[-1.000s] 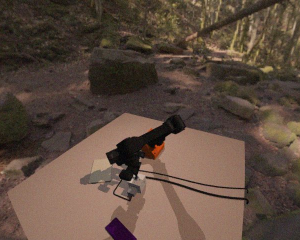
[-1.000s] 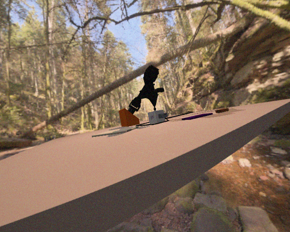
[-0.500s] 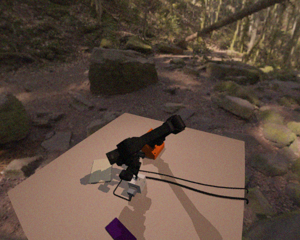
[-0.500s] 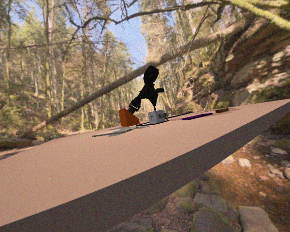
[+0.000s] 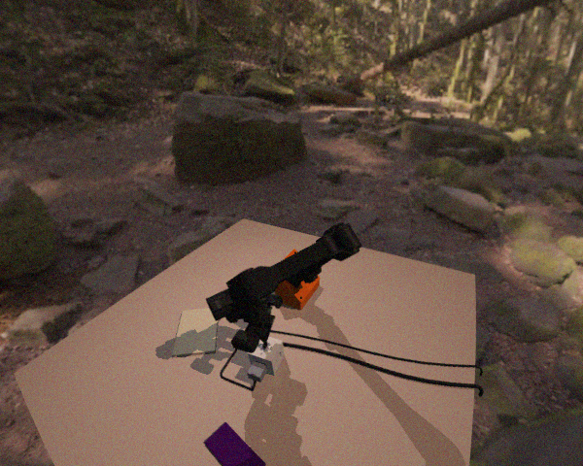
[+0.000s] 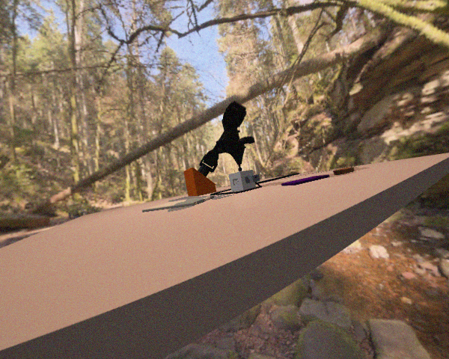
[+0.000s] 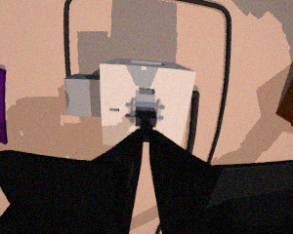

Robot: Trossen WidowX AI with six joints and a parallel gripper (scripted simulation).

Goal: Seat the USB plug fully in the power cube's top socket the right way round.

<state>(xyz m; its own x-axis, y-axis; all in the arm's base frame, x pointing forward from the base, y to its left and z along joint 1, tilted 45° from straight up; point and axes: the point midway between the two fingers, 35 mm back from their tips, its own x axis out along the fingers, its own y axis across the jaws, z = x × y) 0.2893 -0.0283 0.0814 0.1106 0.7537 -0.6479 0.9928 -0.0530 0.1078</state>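
The dark USB plug is 2 cm below my gripper tip. The rest, counted from my gripper tip: small brown block: 34 cm ahead, 18 cm to the left, 10 cm below; purple card: 27 cm ahead, 10 cm below, 4 cm to the left; pale sheet: 30 cm to the right, 10 cm below, 1 cm behind.
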